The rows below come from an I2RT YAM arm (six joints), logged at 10 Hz.
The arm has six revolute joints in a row. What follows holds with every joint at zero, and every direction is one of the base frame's. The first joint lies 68 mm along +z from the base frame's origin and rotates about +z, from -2.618 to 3.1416 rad. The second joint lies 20 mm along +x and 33.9 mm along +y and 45.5 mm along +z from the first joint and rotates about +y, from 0 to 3.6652 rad. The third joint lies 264 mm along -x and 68.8 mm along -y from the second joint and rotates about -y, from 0 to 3.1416 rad. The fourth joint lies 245 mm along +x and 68.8 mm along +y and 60 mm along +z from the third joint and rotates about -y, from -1.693 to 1.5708 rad. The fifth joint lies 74 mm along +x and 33.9 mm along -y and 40.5 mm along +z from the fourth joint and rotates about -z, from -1.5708 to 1.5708 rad. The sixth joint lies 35.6 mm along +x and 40.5 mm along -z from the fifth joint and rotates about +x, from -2.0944 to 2.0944 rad. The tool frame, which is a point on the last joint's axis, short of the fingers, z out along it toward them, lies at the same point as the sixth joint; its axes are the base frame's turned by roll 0, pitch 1.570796 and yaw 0 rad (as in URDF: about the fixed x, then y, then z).
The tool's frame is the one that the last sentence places.
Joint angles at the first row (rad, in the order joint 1, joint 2, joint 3, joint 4, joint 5, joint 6):
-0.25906, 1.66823, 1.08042, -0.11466, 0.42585, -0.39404
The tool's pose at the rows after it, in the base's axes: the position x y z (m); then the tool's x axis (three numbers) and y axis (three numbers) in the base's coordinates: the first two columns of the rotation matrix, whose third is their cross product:
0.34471, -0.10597, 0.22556, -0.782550, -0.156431, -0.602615, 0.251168, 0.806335, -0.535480
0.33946, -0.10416, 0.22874, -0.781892, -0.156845, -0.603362, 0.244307, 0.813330, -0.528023
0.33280, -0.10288, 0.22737, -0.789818, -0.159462, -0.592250, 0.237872, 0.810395, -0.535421
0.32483, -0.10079, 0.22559, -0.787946, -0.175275, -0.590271, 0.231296, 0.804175, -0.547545
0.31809, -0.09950, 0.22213, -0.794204, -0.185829, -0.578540, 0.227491, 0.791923, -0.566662
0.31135, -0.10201, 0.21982, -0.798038, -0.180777, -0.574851, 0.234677, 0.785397, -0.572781
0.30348, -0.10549, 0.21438, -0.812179, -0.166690, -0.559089, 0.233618, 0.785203, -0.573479
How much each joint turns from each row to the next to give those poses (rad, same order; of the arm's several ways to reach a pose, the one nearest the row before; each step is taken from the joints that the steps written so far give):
0.00091, -0.01907, -0.00316, -0.01772, -0.00771, -0.00022
0.00008, -0.02451, -0.01116, -0.01747, -0.01172, 0.00192
-0.00083, -0.02191, -0.02600, -0.00442, 0.00536, -0.00705
0.00024, -0.03047, -0.04262, 0.02397, 0.00313, -0.01801
0.00019, -0.02086, -0.03685, 0.01888, 0.01668, -0.01746
-0.01228, -0.01844, -0.02839, 0.01171, 0.00406, -0.00694
-0.01723, -0.01355, -0.02902, -0.00464, -0.00222, -0.00301

